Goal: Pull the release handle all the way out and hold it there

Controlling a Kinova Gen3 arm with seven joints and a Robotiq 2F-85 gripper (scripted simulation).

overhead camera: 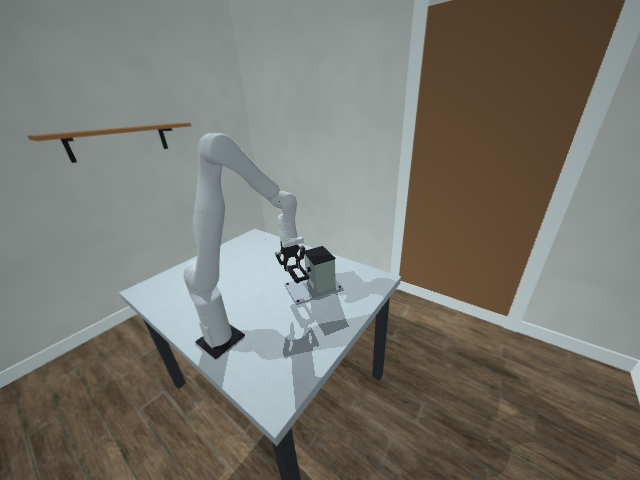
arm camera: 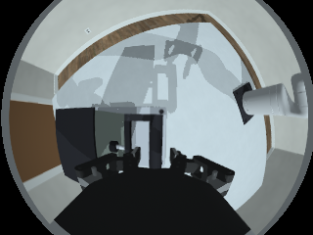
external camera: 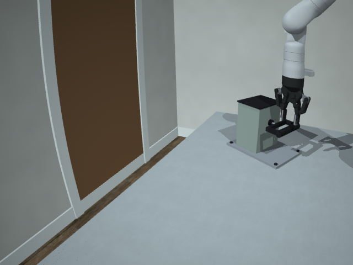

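The grey bolted base plate is 90 mm ahead of my hand, 40 mm to the right of it and 140 mm below it.
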